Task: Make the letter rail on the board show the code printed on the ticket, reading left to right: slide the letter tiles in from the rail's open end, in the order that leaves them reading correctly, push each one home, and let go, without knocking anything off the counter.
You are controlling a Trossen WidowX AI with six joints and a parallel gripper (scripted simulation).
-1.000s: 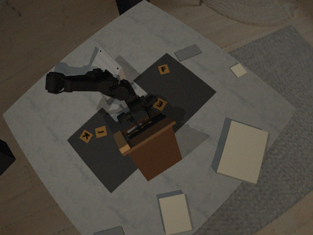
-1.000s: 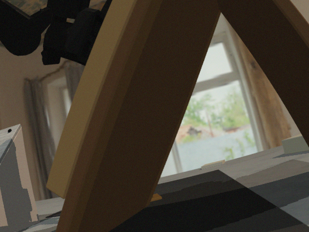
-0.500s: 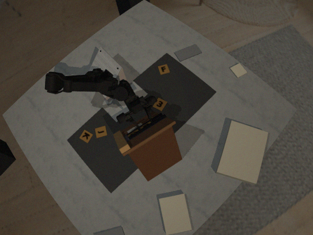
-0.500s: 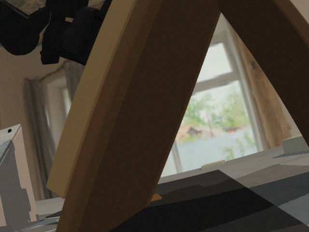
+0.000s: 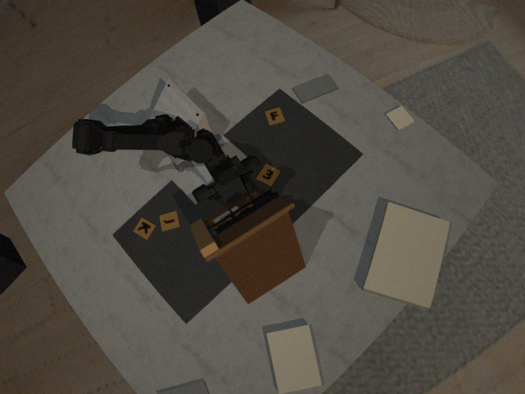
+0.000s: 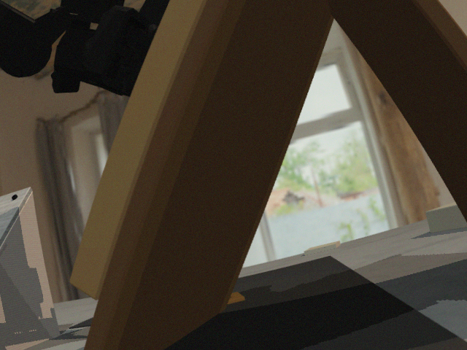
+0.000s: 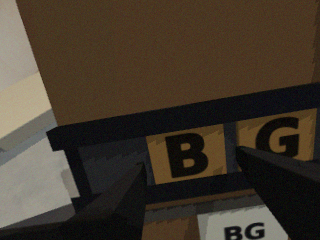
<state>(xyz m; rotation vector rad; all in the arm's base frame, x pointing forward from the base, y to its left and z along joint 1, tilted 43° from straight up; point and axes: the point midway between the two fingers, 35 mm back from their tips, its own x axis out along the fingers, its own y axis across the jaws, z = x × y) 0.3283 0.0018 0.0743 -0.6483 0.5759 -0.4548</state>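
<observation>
Right now the white ticket is 90 mm below my gripper tip, 50 mm behind it and 30 mm to the right of it. From my gripper tip the other things lie so: cream block: 410 mm ahead, 260 mm to the left, 170 mm below; dark mat: 190 mm below, 150 mm behind, 50 mm to the left; cream pad: 640 mm to the left, 180 mm below, 100 mm ahead.
</observation>
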